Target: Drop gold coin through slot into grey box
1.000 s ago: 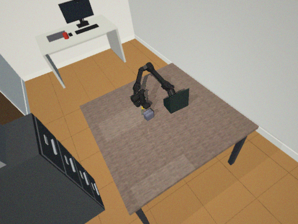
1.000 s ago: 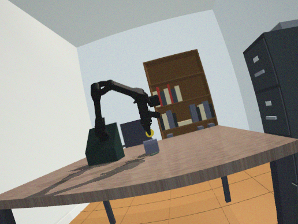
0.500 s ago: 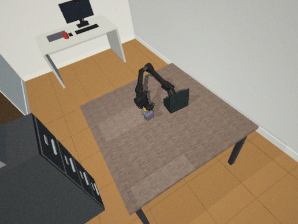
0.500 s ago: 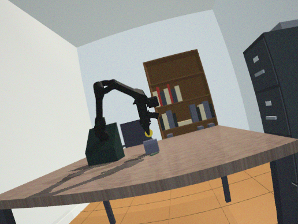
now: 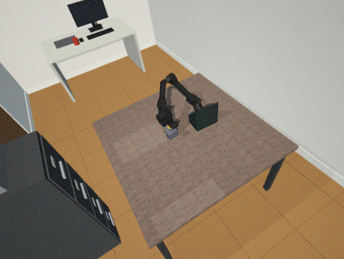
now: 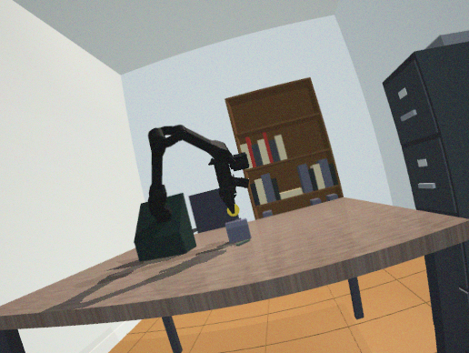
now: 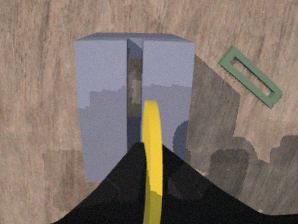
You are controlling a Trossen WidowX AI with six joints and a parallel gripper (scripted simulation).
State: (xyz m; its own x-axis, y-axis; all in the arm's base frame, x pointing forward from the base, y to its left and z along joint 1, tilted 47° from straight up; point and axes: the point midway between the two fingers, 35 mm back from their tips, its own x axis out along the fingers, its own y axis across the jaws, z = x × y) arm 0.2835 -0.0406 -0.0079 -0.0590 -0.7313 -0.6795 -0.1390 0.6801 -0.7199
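Right now the gold coin is 1 cm above my gripper tip.
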